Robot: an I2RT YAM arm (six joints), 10 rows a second.
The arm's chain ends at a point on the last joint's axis. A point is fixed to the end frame.
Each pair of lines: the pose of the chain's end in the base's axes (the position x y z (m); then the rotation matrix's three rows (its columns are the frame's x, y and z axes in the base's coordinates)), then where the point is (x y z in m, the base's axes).
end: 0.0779, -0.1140, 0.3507; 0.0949, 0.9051, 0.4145; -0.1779, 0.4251, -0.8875; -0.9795, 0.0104, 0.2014
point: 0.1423 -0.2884 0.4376
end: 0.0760, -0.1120, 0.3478; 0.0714, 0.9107, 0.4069; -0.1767, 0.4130, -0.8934; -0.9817, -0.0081, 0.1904
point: 0.1399 -0.2875 0.4329
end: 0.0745, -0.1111, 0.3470; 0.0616, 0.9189, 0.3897; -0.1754, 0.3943, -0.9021; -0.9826, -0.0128, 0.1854
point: 0.1353 -0.2881 0.4313
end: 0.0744, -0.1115, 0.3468; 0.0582, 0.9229, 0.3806; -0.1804, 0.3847, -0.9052; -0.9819, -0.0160, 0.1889
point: 0.1335 -0.2887 0.4318
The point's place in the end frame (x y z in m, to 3 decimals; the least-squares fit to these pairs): -0.048 -0.015 0.199
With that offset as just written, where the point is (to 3 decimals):
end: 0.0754, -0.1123, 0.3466; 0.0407, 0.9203, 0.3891; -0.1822, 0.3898, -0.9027; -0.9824, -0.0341, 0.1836
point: 0.137 -0.289 0.431
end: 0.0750, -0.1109, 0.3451; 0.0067, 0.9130, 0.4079; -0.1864, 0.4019, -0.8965; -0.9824, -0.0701, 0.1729
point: 0.142 -0.286 0.428
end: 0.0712, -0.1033, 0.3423; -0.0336, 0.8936, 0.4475; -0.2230, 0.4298, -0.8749; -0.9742, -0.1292, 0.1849
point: 0.148 -0.273 0.428
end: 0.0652, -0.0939, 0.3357; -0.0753, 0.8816, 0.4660; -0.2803, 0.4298, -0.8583; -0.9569, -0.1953, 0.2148
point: 0.148 -0.258 0.427
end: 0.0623, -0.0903, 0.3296; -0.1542, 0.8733, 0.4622; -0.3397, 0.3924, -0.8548; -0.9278, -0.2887, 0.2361
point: 0.149 -0.250 0.425
